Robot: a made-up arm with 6 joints.
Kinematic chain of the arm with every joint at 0, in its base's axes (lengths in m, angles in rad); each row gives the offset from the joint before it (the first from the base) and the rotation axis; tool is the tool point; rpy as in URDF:
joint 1: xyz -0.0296 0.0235 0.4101 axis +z
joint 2: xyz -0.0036 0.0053 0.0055 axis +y
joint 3: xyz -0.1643 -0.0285 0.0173 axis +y
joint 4: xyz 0.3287 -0.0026 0.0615 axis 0.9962 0 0.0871
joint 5: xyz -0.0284 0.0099 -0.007 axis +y
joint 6: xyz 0.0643 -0.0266 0.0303 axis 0.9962 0 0.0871
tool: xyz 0.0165 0.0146 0.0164 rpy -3.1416 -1.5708 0
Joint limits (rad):
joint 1: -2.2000..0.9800
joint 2: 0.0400..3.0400
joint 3: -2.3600..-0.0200
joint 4: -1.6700..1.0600
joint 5: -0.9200..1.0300
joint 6: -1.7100..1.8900
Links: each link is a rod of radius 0.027 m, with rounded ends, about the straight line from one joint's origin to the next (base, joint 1, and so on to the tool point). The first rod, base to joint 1, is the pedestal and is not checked.
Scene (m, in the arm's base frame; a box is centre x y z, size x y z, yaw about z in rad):
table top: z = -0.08
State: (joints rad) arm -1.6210 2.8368 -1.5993 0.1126 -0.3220 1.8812
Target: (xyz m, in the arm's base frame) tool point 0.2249 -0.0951 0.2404
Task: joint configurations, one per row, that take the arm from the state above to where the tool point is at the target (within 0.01 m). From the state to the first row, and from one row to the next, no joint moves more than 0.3 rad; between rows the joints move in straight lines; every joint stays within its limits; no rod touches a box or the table.
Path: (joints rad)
1: -1.3645 2.7035 -1.4150 0.0181 -0.4416 1.8508
2: -1.1079 2.5702 -1.2307 -0.0765 -0.5612 1.8204
3: -0.8514 2.4369 -1.0464 -0.1710 -0.6808 1.7900
4: -0.5948 2.3036 -0.8621 -0.2655 -0.8004 1.7596
5: -0.3383 2.1703 -0.6778 -0.3601 -0.9200 1.7292

